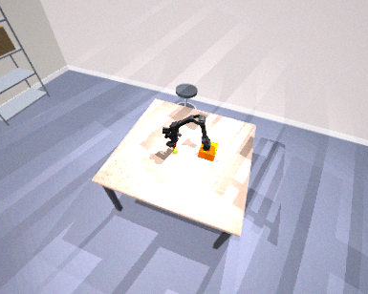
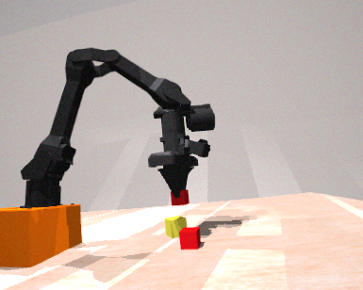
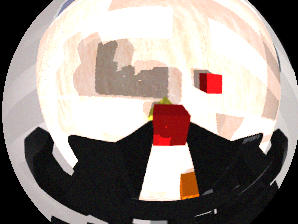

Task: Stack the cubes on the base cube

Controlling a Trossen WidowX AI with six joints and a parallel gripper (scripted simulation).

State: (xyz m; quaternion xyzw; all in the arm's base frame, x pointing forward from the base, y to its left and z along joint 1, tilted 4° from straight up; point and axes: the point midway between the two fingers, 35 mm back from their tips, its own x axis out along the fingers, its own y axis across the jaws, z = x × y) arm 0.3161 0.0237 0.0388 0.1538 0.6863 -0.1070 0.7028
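The yellow base cube is 20 mm behind my gripper tip, 10 mm to the left of it and 70 mm below it.
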